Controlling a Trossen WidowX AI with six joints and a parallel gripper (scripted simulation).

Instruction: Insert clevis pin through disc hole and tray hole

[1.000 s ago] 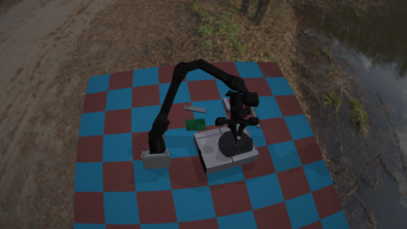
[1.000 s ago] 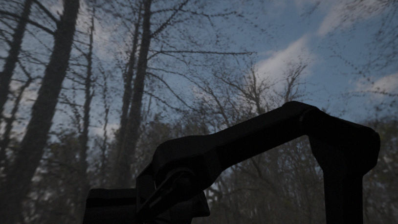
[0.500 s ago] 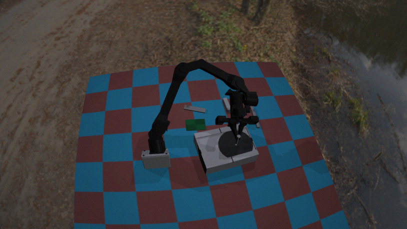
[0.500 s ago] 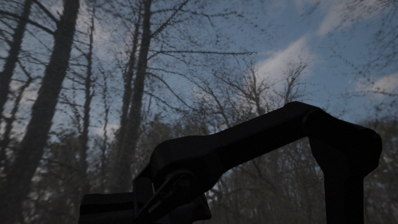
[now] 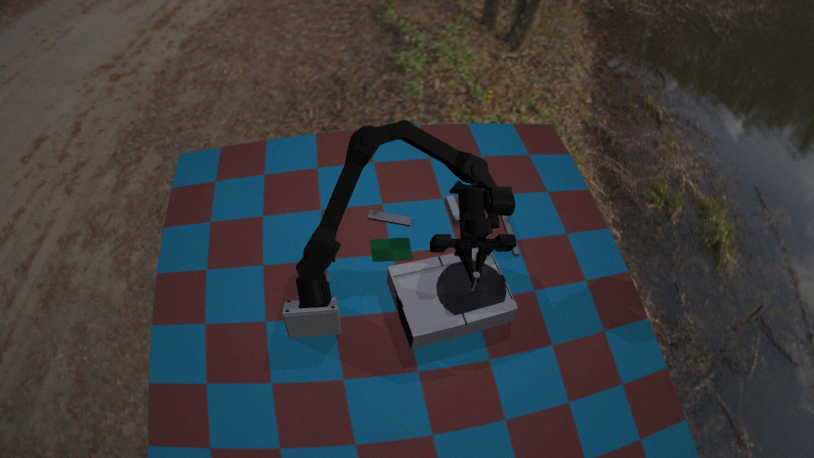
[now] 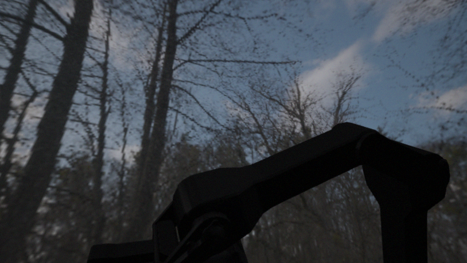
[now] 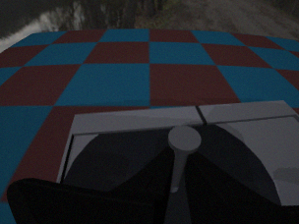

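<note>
The steel clevis pin lies 1 cm below my gripper tip. Round my gripper tip: steel tray 4 cm behind, 1 cm to the left, 5 cm below; then flat green piece 16 cm behind, 17 cm to the left, 9 cm below; then dark round disc 3 cm below.
</note>
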